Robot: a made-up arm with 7 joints.
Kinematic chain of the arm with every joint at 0, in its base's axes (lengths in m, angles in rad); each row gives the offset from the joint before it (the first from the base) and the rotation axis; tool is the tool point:
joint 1: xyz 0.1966 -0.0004 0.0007 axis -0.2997 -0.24 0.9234
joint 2: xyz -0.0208 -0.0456 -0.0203 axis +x
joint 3: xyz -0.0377 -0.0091 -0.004 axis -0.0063 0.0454 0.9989
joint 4: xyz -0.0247 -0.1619 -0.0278 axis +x
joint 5: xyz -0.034 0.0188 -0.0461 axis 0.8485 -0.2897 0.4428
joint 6: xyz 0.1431 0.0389 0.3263 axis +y
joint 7: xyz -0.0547 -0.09 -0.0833 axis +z
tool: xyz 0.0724 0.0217 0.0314
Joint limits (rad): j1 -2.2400..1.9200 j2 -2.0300..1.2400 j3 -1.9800..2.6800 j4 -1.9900..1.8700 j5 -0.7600..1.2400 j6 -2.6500..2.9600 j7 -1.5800..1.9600
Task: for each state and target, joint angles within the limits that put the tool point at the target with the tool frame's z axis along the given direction. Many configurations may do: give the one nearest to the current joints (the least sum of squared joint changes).
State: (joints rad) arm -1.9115 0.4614 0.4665 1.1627 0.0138 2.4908 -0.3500
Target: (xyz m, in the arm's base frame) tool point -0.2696 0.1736 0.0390 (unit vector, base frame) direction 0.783 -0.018 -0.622
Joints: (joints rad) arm -2.0687 0.3436 -0.0780 0.9725 -0.4667 2.8810 -0.7898
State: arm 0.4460 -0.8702 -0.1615 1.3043 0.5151 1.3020 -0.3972
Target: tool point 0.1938 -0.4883 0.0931 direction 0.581 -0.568 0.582
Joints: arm 0.3651 -0.4984 -0.3467 1.4423 0.2523 0.8211 -1.1584
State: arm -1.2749 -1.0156 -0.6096 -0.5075 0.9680 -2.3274 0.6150
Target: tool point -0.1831 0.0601 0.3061 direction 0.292 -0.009 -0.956
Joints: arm -0.4624 -0.6063 -1.2752 -0.0866 1.1468 -2.5644 0.6821
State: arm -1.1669 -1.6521 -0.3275 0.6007 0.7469 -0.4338 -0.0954
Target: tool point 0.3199 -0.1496 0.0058 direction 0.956 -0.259 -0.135
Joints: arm -1.9963 -1.6961 0.3665 -0.1043 0.1278 0.0158 0.3517
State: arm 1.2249 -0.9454 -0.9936 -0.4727 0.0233 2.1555 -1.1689
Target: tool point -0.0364 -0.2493 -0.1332 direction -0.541 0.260 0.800
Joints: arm 1.4924 -1.7586 -1.4767 -0.2911 0.1673 1.7375 -1.3098
